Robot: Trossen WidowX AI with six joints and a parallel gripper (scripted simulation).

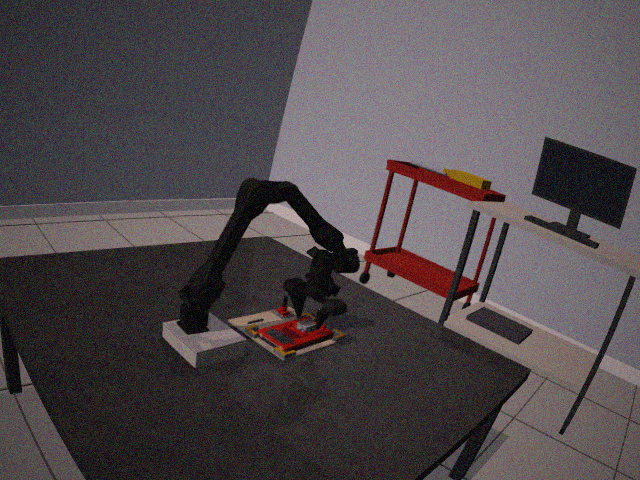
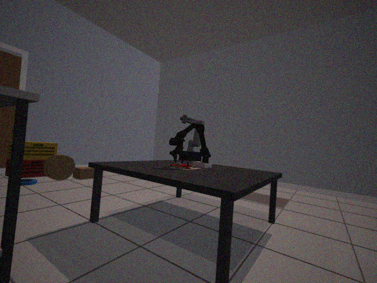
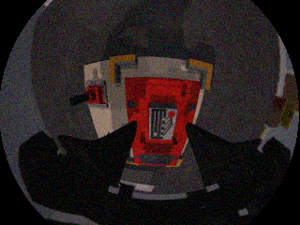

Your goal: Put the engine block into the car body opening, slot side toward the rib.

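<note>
Right now my gripper tip is 2 cm above the grey engine block.
</note>
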